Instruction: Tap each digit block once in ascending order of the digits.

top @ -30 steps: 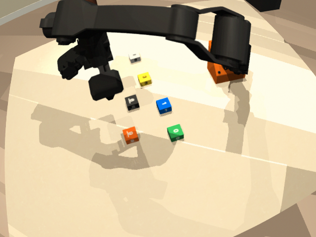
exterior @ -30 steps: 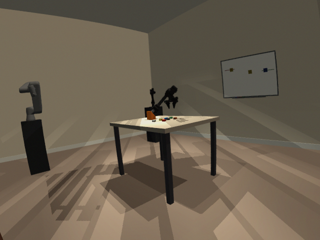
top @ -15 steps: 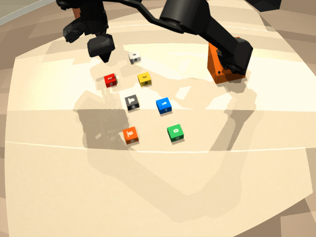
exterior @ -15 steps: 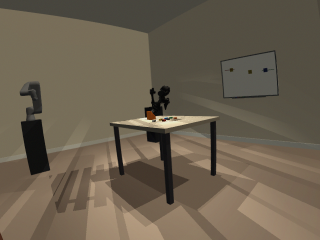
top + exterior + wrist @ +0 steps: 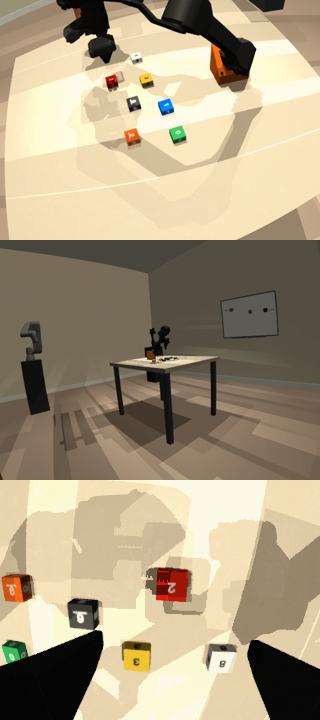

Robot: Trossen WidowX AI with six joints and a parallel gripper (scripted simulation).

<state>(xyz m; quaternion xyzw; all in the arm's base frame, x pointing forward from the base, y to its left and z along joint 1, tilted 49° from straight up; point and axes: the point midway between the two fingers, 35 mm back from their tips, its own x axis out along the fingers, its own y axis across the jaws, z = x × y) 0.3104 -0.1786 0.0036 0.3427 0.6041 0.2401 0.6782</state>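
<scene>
Right now my gripper tip is 9 cm past the green 0 block, 24 cm to the right of it and 11 cm above it. Round my gripper tip: red 2 block (11 cm below); then pale grey block (9 cm behind, 6 cm to the right, 11 cm below); then yellow 3 block (9 cm behind, 5 cm to the left, 11 cm below).
</scene>
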